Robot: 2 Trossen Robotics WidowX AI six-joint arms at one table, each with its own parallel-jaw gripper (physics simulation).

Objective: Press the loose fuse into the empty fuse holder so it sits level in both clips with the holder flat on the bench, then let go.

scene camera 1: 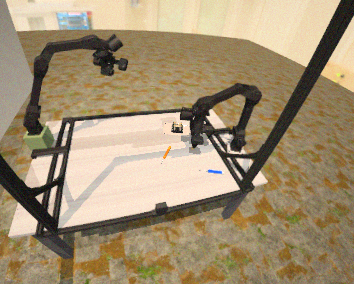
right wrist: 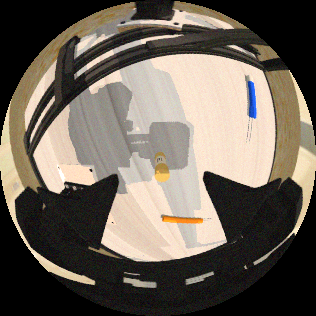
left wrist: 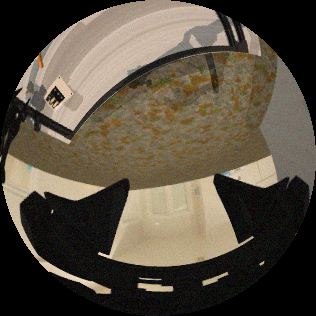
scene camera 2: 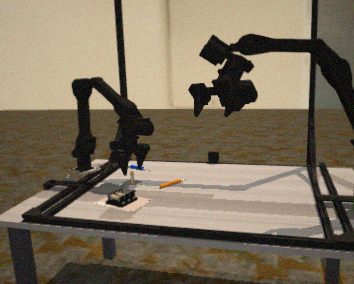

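Where they show: left gripper, between the fingertips: (scene camera 1: 115, 67) (left wrist: 172, 181) (scene camera 2: 209, 116); right gripper, between the fingertips: (right wrist: 160, 177) (scene camera 2: 132, 172); left arm's base, origin of its link: (scene camera 1: 35, 131); right arm's base, origin of its link: (scene camera 1: 235, 148) (scene camera 2: 84, 168).
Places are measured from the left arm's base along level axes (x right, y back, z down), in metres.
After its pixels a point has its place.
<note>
The loose fuse (scene camera 2: 132, 177) @(y -0.862, x 0.085, z 0.081 m) (right wrist: 161, 167) @(y -0.873, x 0.091, z 0.060 m), tan with a gold cap, stands upright on the table. In scene camera 1 it cannot be made out. The black fuse holder (scene camera 1: 177, 127) @(y -0.811, x -0.102, z 0.094 m) (scene camera 2: 121, 196) @(y -0.791, x -0.134, z 0.073 m) (left wrist: 56, 96) @(y -0.783, x -0.112, z 0.082 m) sits on a white plate (scene camera 2: 143, 203) @(y -0.727, x -0.096, z 0.107 m) (right wrist: 77, 172) @(y -0.869, x -0.068, z 0.107 m), with pale fuses in it; the right wrist view shows it mostly hidden behind a finger. My right gripper (scene camera 1: 194, 145) @(y -0.862, x 0.088, z 0.060 m) (scene camera 2: 133, 169) @(y -0.862, x 0.088, z 0.060 m) (right wrist: 160, 177) @(y -0.862, x 0.088, z 0.060 m) is open, pointing down just above the fuse, which lies between its fingers in the wrist view. My left gripper (scene camera 1: 115, 69) @(y -0.430, x -0.278, z -0.235 m) (scene camera 2: 213, 115) @(y -0.430, x -0.278, z -0.235 m) (left wrist: 172, 181) @(y -0.430, x -0.278, z -0.235 m) is open and empty, high above the table's far side.
An orange screwdriver (scene camera 1: 167, 152) @(y -0.708, x 0.119, z 0.097 m) (scene camera 2: 171, 184) @(y -0.703, x 0.108, z 0.104 m) (left wrist: 41, 60) (right wrist: 182, 220) @(y -0.715, x 0.108, z 0.097 m) lies near the fuse. A blue screwdriver (scene camera 1: 215, 172) @(y -0.941, x 0.287, z 0.099 m) (scene camera 2: 136, 167) @(y -0.942, x 0.274, z 0.100 m) (right wrist: 252, 100) @(y -0.937, x 0.274, z 0.097 m) lies farther off. A black frame (scene camera 1: 115, 219) @(y -0.433, x 0.475, z 0.111 m) (scene camera 2: 175, 234) @(y -0.534, x -0.288, z 0.103 m) borders the table, with uprights at its corners.
</note>
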